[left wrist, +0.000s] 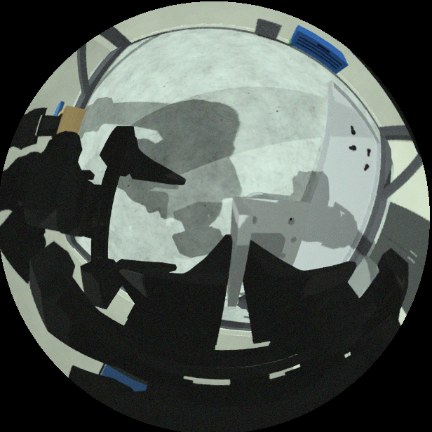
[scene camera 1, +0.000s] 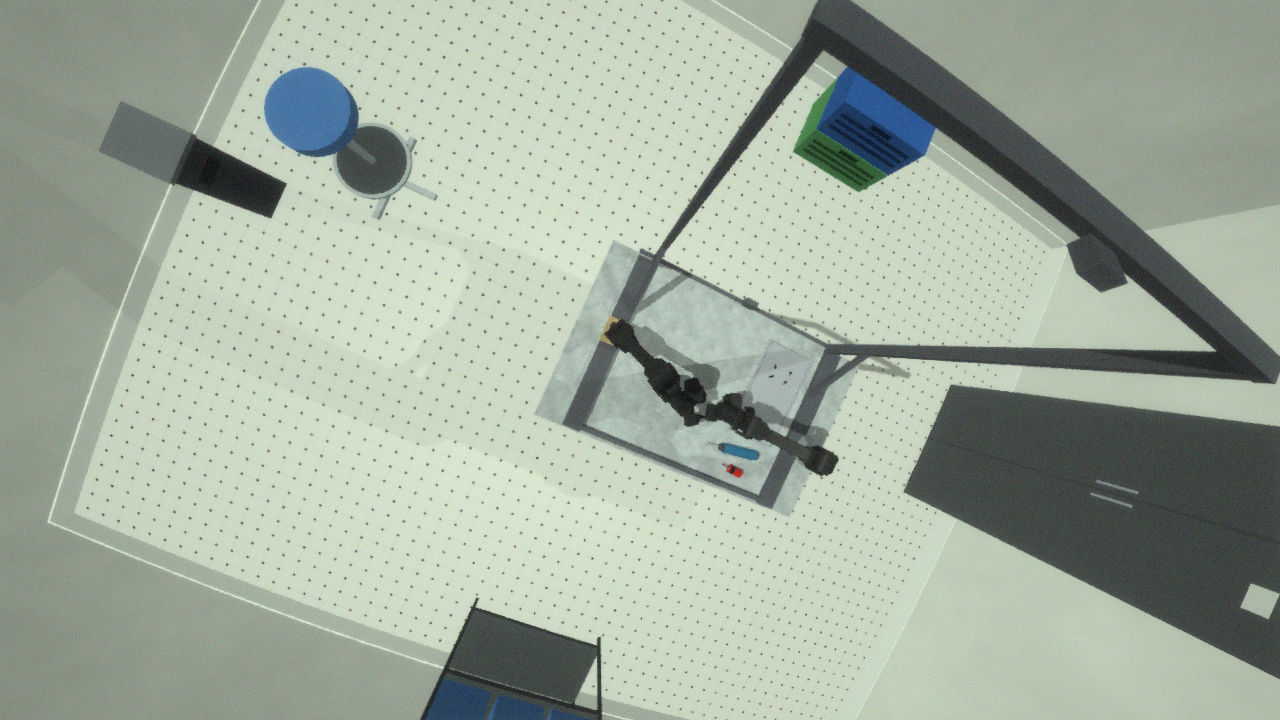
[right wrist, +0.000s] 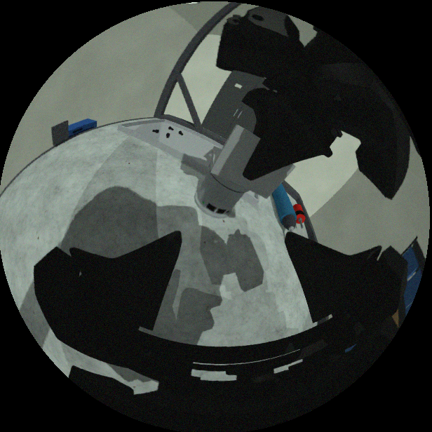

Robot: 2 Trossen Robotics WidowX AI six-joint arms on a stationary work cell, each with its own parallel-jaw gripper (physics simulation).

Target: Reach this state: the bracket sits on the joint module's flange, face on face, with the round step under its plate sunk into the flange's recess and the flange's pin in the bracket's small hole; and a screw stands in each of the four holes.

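Places are measured from the left arm's base along level axes (x back, y right, z up), in centimetres.
Pixels of known places: right gripper, fingertip midpoint: (scene camera 1: 706, 406); right arm's base, link origin: (scene camera 1: 616, 332).
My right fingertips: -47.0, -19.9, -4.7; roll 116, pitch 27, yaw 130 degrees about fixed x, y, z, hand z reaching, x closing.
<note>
Behind a point stands the place of what it marks, as x, y, z.
The grey bracket (left wrist: 270, 212) (right wrist: 235, 152) is over the joint module (right wrist: 218, 197), its plate on or very close above the flange; the recess and pin are hidden. My left gripper (left wrist: 233, 239) is shut on the bracket's upright wall. Holes show in the plate in the left wrist view, with no screw seen in them. Several dark screws (scene camera 1: 776, 372) @[-34.5, 13.1, -9.3] (left wrist: 353, 147) (right wrist: 168, 135) are on the pale tray (scene camera 1: 765, 394) @[-30.7, 3.2, -9.3] (left wrist: 350, 190) (right wrist: 190, 145). My right gripper (right wrist: 235, 237) is open and empty, on the near side of the module in the right wrist view. In the scene view the arms cover the module.
A blue tool (scene camera 1: 738, 451) @[-22.4, -22.3, -5.7] (right wrist: 284, 202) and a small red tool (scene camera 1: 734, 470) @[-17.0, -28.9, -6.3] (right wrist: 299, 213) lie beyond the module in the right wrist view. The two arms are close together. Dark frame bars (scene camera 1: 613, 340) edge the table. An orange-brown block (left wrist: 71, 120) is at the right arm's base.
</note>
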